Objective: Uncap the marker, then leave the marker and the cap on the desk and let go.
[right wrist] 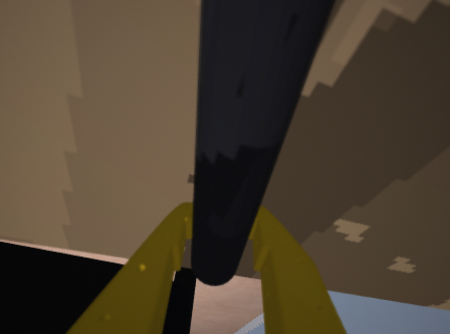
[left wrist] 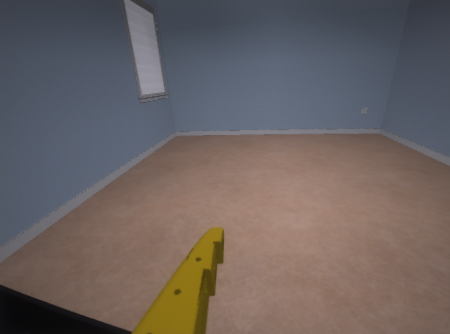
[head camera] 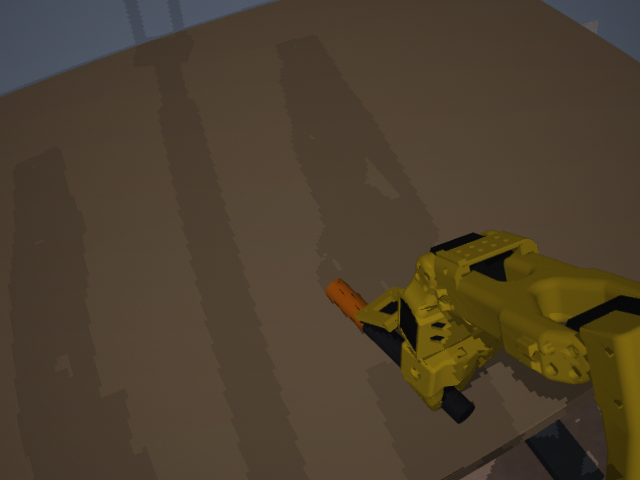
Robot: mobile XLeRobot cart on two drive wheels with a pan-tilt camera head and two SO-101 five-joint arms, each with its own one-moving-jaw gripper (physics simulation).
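Note:
The marker's black barrel lies slantwise on the desk, with its orange cap at the upper-left end in the head view. Cap and barrel are in line and meet. My right gripper is shut on the barrel near its rounded rear end, with one jaw pressed on each side in the right wrist view. It hides part of the barrel in the head view. My left gripper is fully open and empty, with one notched jaw in view, facing the room.
The desk's near edge runs below the right arm at the lower right of the head view. Shadows stripe the desk. The left wrist view shows the floor, blue walls and a window.

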